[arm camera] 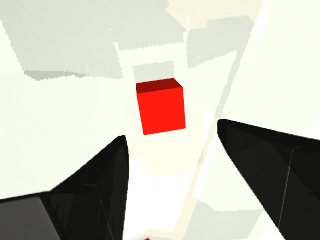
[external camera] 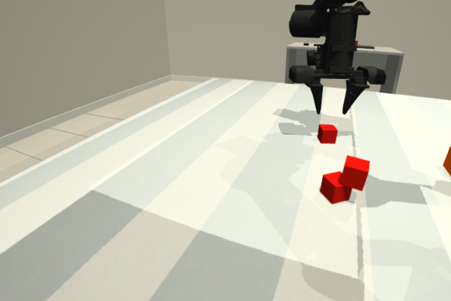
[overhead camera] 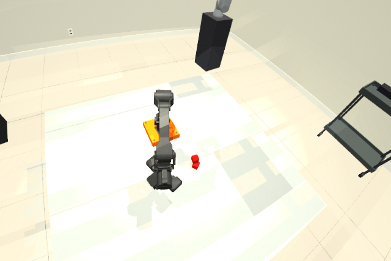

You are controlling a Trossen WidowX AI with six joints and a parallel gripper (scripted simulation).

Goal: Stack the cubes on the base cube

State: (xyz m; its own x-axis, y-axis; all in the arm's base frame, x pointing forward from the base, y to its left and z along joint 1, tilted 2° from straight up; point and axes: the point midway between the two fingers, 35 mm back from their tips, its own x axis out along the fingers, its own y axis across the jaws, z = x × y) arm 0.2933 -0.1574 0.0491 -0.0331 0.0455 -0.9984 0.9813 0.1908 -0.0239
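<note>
My gripper tip is now 1 cm short of the cube, 20 cm to the right of it and 5 cm above it.
</note>
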